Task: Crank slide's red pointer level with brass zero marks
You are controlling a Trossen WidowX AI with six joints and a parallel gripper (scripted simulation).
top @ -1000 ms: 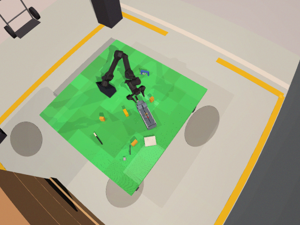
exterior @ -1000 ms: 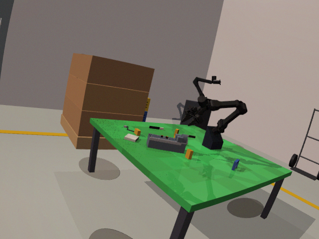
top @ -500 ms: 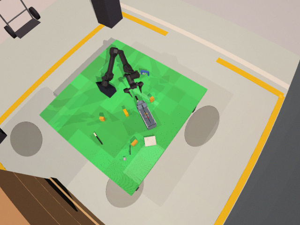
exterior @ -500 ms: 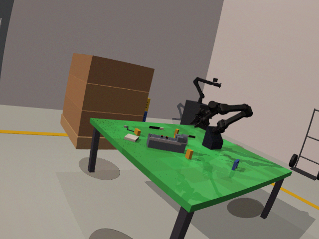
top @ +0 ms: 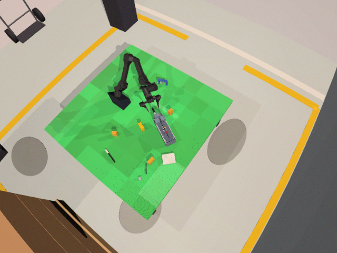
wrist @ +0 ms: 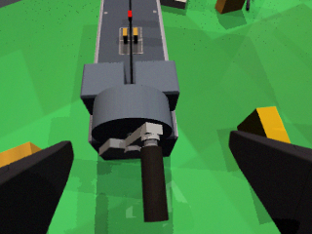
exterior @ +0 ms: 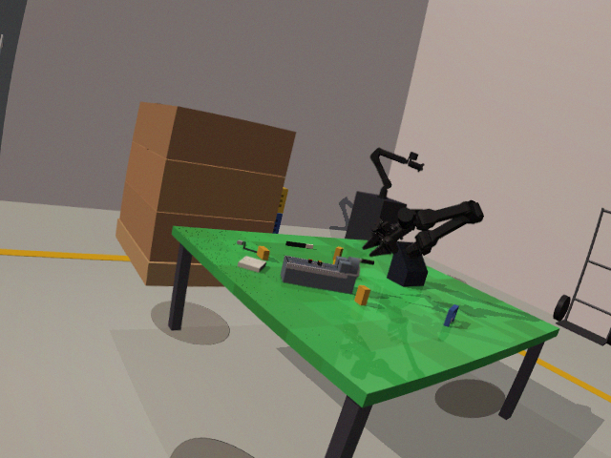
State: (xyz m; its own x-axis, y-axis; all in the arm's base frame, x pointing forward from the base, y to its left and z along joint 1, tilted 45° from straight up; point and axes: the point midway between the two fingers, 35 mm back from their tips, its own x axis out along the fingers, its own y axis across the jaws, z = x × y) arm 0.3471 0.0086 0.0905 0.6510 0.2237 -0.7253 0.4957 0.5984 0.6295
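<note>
My gripper tip is 10 mm past the dark handle, 10 mm to the right of it and 40 mm above it. Round my gripper tip: blue bracket 160 mm behind, 350 mm to the left, 120 mm below; then red pointer 180 mm ahead, 90 mm to the right, 70 mm below; then white pad 320 mm ahead, 250 mm to the right, 140 mm below.
</note>
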